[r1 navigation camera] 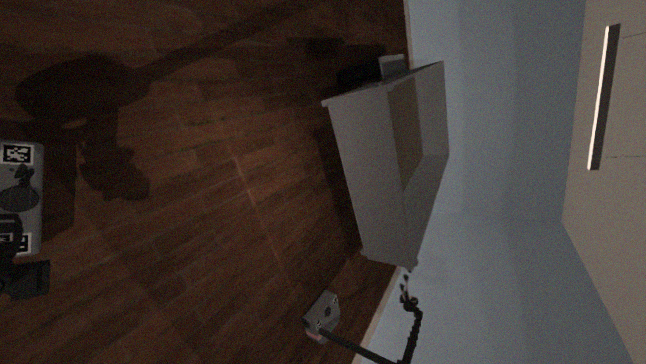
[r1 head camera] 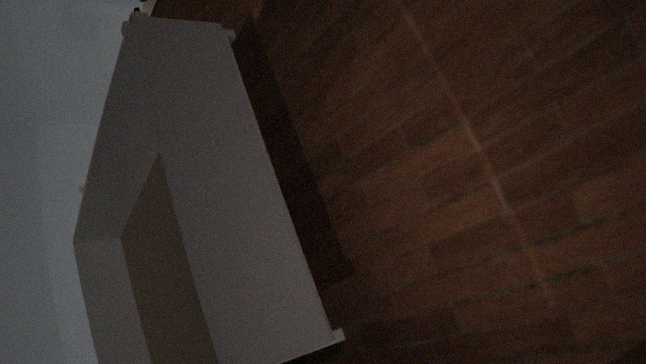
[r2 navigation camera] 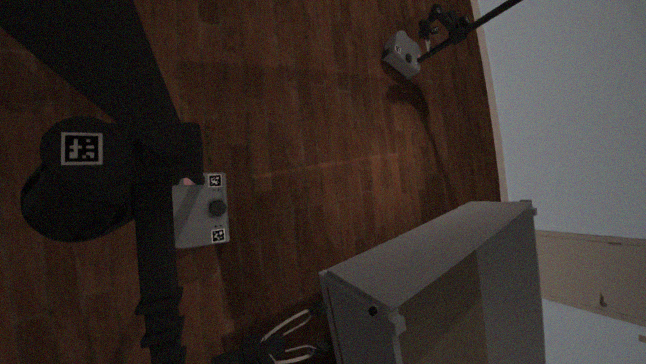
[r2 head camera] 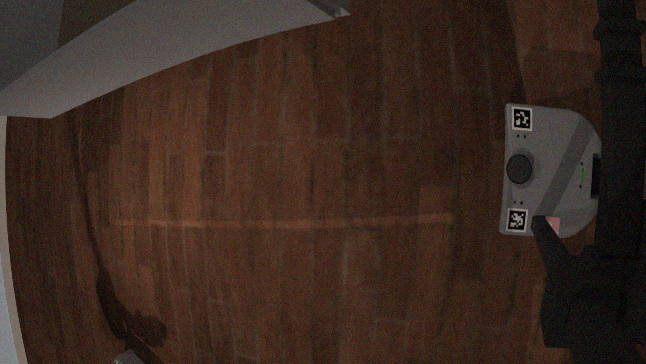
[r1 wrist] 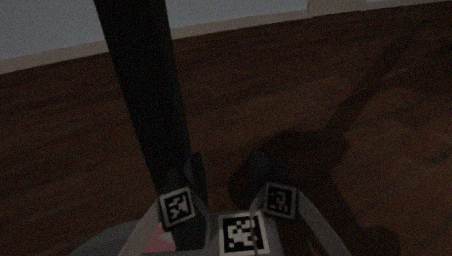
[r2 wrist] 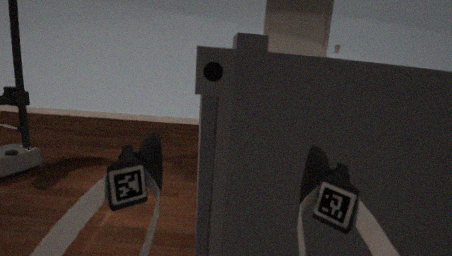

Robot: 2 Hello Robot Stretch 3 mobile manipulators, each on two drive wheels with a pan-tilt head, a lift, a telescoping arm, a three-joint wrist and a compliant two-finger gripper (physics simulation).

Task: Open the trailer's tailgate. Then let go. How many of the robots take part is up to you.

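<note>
The trailer (r1 head camera: 225,200) (r1 navigation camera: 360,165) (r2 head camera: 200,40) (r2 navigation camera: 405,250) is a grey open-topped box. Its end panel, which looks like the tailgate (r2 navigation camera: 355,325) (r2 wrist: 325,110), stands upright. A black round pin (r2 navigation camera: 372,311) (r2 wrist: 213,71) shows at its upper corner. The r2 gripper (r1 navigation camera: 404,281) (r2 navigation camera: 320,330) (r2 wrist: 232,162) is open in front of this panel, its left finger beyond the panel's side edge and its right finger before the panel's face. Contact cannot be told. The r1 gripper (r1 wrist: 227,167) is partly open and empty, above its own base and beside its dark mast, away from the trailer.
The r2 base (r1 navigation camera: 322,312) (r2 head camera: 550,165) (r2 navigation camera: 200,215) stands on the wooden floor beyond the trailer's panel end. The r1 base (r1 navigation camera: 25,200) (r2 navigation camera: 402,55) (r2 wrist: 17,159) stands off the trailer's long side. A wall with a door (r2 navigation camera: 590,270) (r2 wrist: 300,25) rises behind the trailer.
</note>
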